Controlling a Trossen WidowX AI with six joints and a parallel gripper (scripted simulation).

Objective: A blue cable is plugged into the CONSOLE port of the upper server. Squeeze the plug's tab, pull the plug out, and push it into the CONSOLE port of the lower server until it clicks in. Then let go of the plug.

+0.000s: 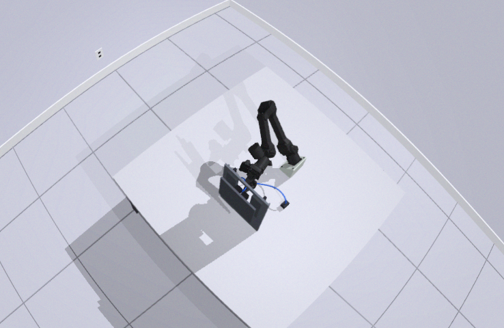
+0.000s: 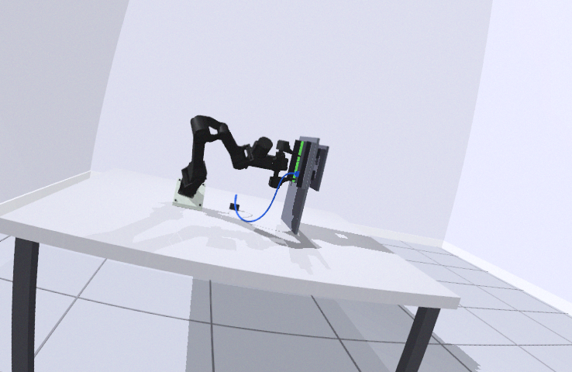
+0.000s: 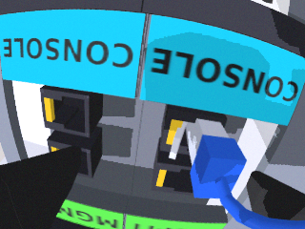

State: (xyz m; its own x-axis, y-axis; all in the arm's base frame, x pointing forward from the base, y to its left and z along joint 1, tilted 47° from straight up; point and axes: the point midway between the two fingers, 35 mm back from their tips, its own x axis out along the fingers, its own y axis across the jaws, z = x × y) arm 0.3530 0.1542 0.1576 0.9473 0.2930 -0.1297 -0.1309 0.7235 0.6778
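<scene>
The plug lies 30 mm ahead of my gripper tip and 20 mm below it.
</scene>
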